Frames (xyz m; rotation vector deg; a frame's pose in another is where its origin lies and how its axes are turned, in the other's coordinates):
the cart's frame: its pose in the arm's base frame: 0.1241 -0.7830 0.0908 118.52 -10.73 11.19
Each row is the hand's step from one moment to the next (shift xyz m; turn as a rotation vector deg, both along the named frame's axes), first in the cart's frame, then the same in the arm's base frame.
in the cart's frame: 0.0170 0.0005 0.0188 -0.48 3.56 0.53
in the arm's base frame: 0.0176 -0.0176 -0.0049 -1.20 -2.15 2.67
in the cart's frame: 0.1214 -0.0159 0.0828 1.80 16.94 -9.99
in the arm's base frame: 0.1268 -0.0711 -0.0269 -2.48 0.51 19.59
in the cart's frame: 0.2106 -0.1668 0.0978 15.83 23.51 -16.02
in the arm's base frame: 0.2470 -0.0162 -0.1431 9.42 1.90 31.10
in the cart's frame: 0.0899 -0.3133 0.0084 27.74 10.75 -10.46
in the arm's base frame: 0.1553 0.1387 -0.2509 24.11 2.56 20.17
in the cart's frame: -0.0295 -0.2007 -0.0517 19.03 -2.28 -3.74
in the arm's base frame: 0.0111 0.1433 -0.1522 18.81 3.39 3.98
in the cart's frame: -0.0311 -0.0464 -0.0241 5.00 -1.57 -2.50
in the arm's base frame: -0.0218 0.0450 -0.0346 5.06 2.69 0.95
